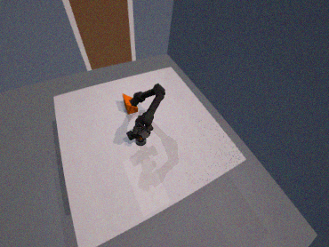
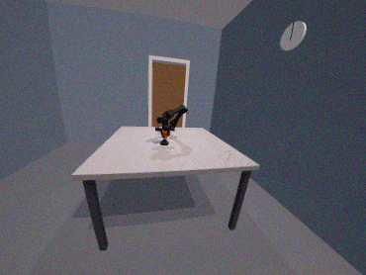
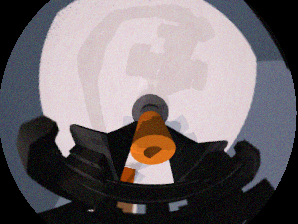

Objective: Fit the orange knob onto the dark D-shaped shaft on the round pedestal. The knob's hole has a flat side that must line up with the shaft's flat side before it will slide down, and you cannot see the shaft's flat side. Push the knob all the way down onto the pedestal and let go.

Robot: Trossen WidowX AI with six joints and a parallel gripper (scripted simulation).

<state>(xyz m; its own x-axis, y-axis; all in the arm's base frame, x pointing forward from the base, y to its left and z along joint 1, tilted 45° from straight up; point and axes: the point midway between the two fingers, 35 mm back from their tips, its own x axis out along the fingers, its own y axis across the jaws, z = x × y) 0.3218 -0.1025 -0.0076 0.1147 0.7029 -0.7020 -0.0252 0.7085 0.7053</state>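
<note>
My gripper tip is now 2 cm below the orange knob. Round my gripper tip: dark round pedestal 4 cm below.
</note>
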